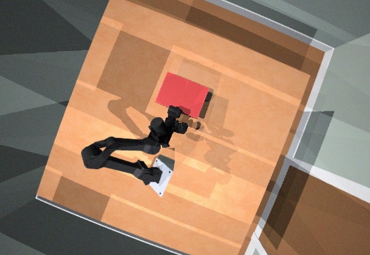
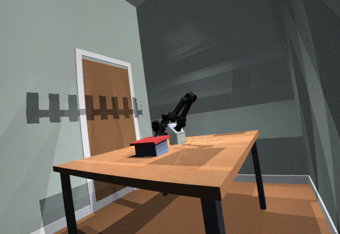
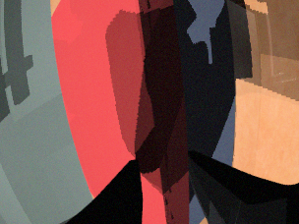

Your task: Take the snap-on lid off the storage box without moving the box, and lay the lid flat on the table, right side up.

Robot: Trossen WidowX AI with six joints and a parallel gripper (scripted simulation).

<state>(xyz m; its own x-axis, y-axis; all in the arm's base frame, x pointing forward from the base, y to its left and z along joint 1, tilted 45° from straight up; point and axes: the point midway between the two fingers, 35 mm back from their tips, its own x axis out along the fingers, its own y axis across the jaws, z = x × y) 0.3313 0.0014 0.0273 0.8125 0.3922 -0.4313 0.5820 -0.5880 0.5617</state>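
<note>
Now: gripper tip 80 mm short of the red lid. From my gripper tip the other things lie so: blue-grey storage box: 70 mm ahead, 60 mm below.
</note>
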